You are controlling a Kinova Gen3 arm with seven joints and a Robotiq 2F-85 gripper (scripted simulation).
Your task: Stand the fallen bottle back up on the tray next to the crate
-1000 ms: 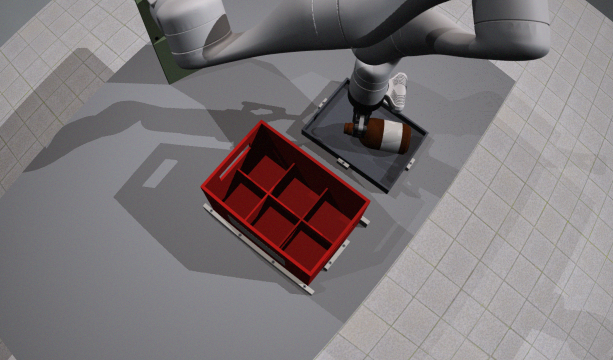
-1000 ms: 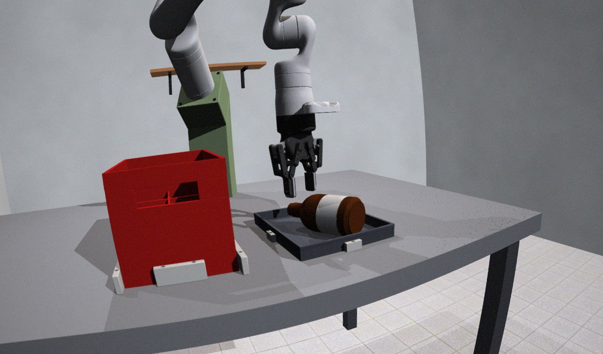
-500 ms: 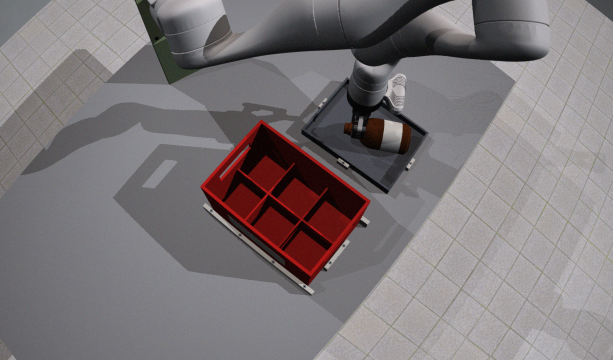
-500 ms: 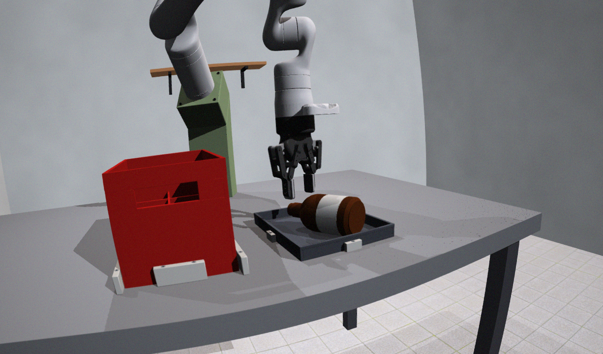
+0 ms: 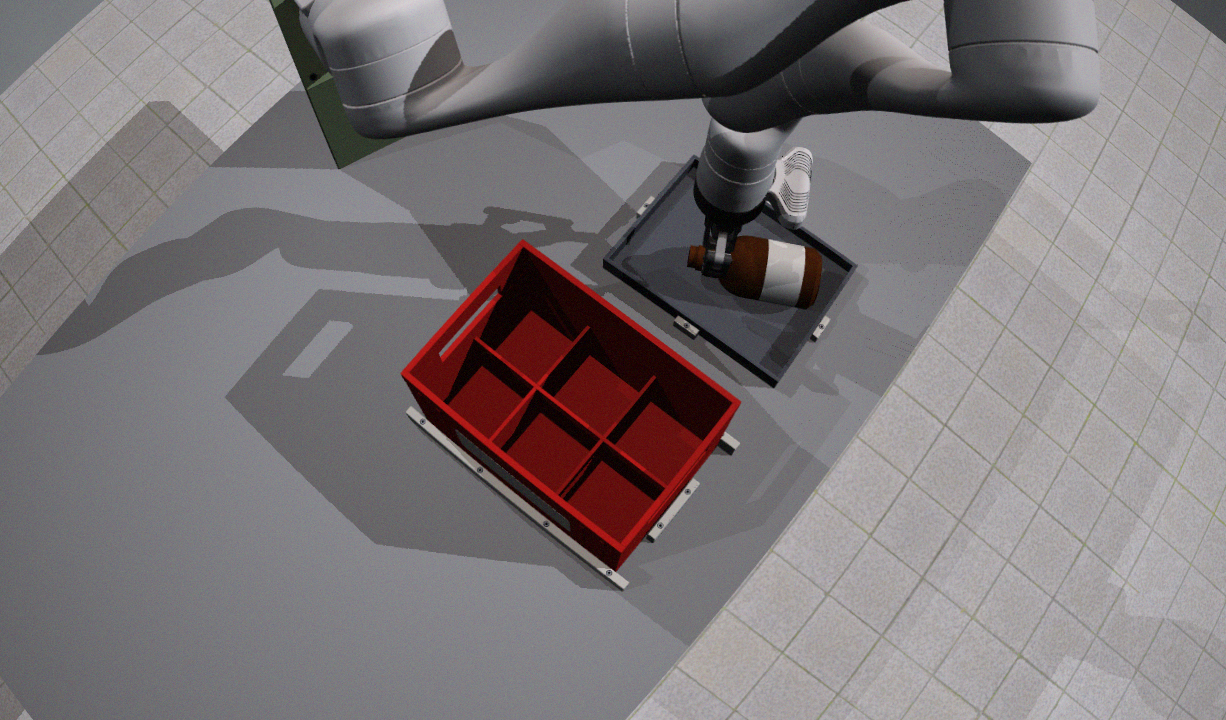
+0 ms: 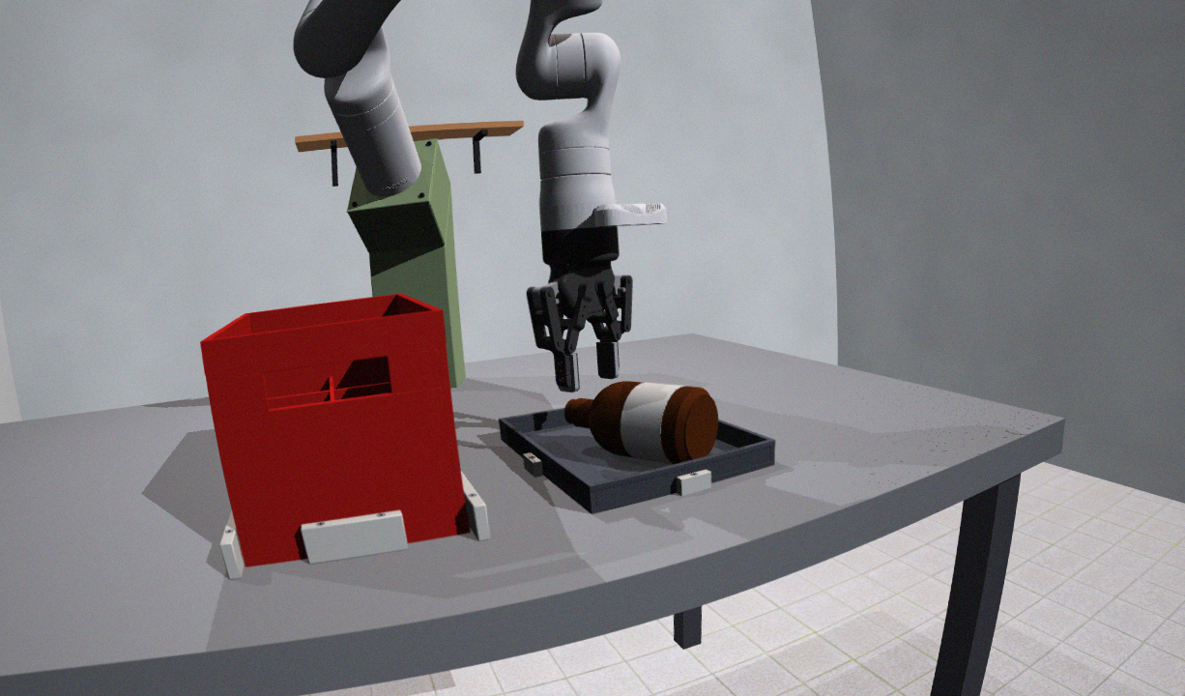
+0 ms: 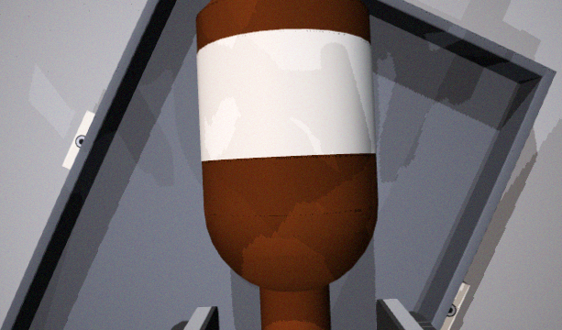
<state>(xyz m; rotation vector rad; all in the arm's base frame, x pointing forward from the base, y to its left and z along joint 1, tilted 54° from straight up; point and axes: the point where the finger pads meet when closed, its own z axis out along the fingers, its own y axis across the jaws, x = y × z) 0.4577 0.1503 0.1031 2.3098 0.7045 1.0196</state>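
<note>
My hand is 50 mm short of the bottle, 20 mm to the right of it and 50 mm above it. The rest, counted from my hand: red crate (20 mm behind, 260 mm to the right); tray (20 mm ahead, 20 mm to the left, 70 mm below).
</note>
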